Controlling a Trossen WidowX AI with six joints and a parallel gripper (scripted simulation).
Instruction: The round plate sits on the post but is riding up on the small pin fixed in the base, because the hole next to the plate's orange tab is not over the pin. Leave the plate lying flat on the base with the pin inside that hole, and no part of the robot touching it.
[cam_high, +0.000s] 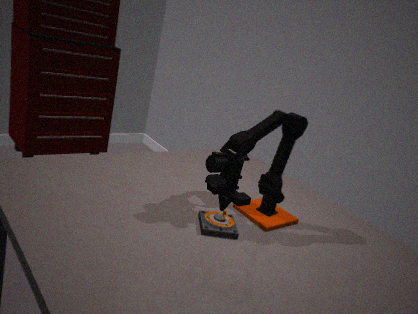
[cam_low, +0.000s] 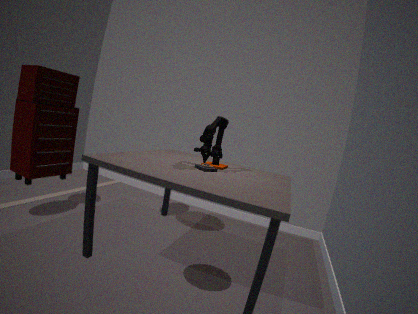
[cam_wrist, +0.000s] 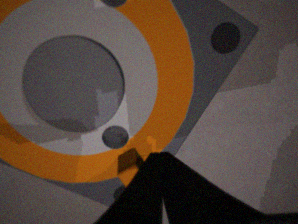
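Now: the round plate 2 cm to the left of my gripper tip, 2 cm ahead of it and 1 cm below it. Also, from my gripper tip: base (4 cm ahead, 3 cm to the left, 2 cm below).
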